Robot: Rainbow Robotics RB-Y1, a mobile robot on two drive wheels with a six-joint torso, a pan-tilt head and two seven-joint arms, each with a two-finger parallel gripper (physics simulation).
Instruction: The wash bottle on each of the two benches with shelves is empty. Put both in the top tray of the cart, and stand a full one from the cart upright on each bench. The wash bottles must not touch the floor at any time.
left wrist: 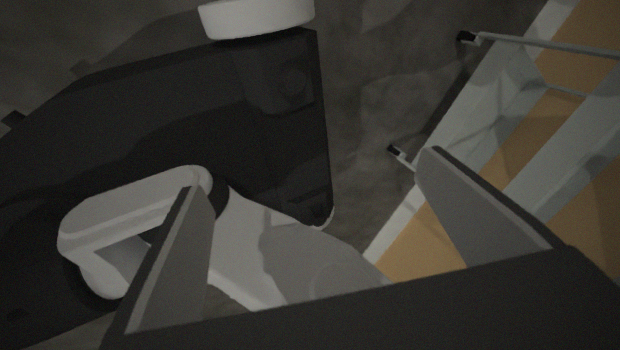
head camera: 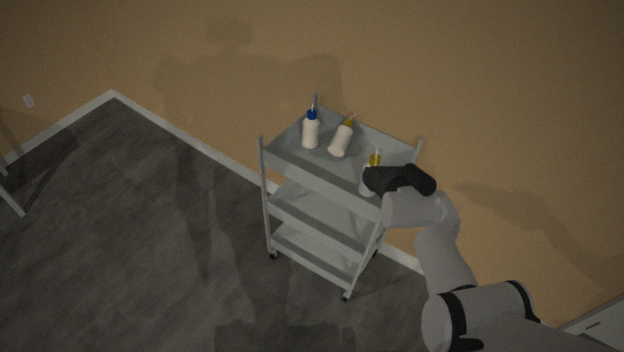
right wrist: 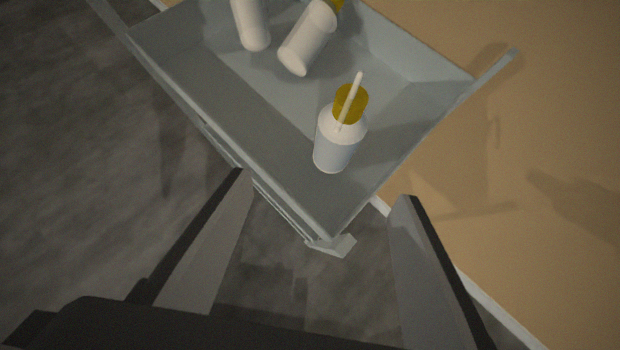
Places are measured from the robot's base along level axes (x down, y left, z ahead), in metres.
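Pixels of known places: left gripper, fingertip midpoint: (left wrist: 316,180); right gripper, fingertip midpoint: (head camera: 381,170) (right wrist: 322,194).
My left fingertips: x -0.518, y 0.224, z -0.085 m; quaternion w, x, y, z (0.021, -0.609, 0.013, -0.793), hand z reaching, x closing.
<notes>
For each thing: its top centre in the pictures, then the offset to it from my left fingertips.
- blue-capped white bottle, middle of its top: (head camera: 313,102) dx -0.319, dy -0.286, dz +0.852 m
- yellow-capped bottle with a bluish body, middle of its top: (right wrist: 357,80) (head camera: 377,151) dx -0.319, dy -0.461, dz +0.611 m
The cart (head camera: 263,175) (left wrist: 470,110) has three wash bottles in its top tray (right wrist: 240,120). A blue-capped white bottle (head camera: 310,132) (right wrist: 251,27) stands at the far left part. A yellow-capped white bottle (head camera: 341,140) (right wrist: 306,40) lies tipped in the middle, its base showing. A yellow-capped bottle with a bluish body (head camera: 366,187) (right wrist: 336,145) stands upright near the close corner. My right gripper (head camera: 371,176) (right wrist: 322,194) is open and empty above that corner, short of this bottle in the right wrist view, and partly hides it in the head view. My left gripper (left wrist: 315,180) is open and empty beside my base. The bench tops do not show.
The cart stands near the tan wall (head camera: 450,90), with corner posts rising above its top tray and two lower shelves. White legs (head camera: 11,201) show at the left edge. A pale cabinet (head camera: 600,325) is at the lower right. My dark base (left wrist: 260,150) fills the left wrist view's left part.
</notes>
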